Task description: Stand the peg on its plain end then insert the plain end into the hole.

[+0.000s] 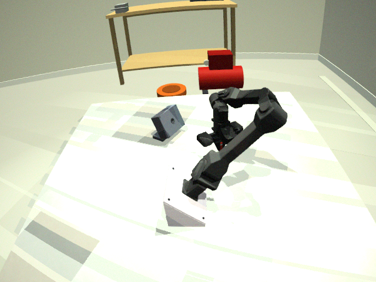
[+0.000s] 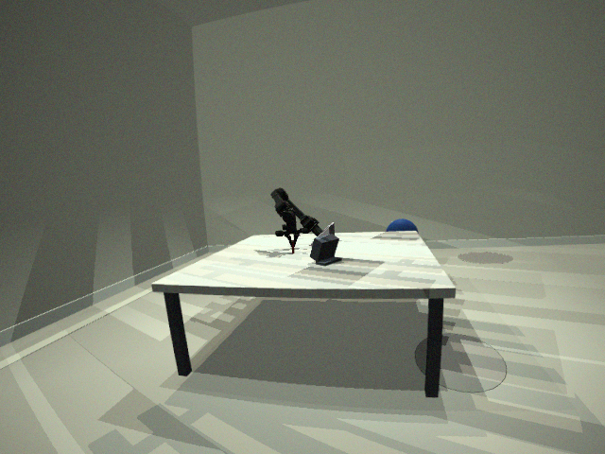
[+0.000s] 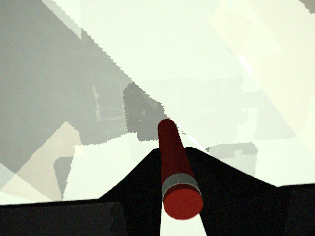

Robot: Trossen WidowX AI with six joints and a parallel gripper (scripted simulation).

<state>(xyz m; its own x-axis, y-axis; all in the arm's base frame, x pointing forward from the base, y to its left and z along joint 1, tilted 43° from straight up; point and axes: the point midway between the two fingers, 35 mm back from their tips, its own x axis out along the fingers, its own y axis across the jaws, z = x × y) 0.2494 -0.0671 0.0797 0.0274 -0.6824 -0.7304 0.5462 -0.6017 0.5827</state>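
My gripper tip is now 180 mm short of the sloped grey panel, 240 mm to the right of it and 30 mm below it. The rest, counted from my gripper tip: red peg: 20 mm above.
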